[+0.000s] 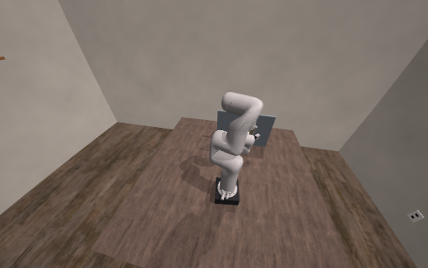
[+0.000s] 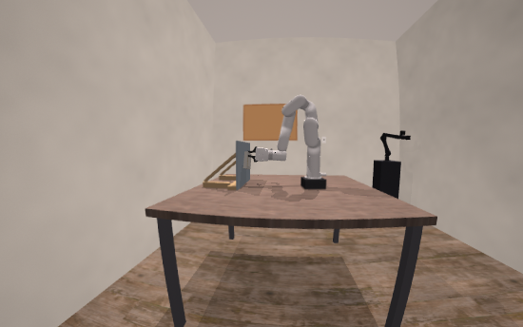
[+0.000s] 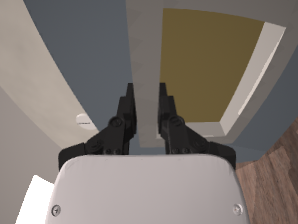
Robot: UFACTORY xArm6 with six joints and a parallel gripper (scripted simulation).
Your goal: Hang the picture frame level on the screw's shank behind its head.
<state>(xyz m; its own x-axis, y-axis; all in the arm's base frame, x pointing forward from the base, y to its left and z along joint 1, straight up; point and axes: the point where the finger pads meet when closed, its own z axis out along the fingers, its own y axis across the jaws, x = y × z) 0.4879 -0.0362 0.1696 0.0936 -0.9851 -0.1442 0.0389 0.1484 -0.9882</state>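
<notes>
Right now the picture frame is 50 mm below my hand and 20 mm ahead of it. The rest, counted from my hand: grey-blue wall panel (70 mm below, 40 mm ahead, 10 mm to the left).
</notes>
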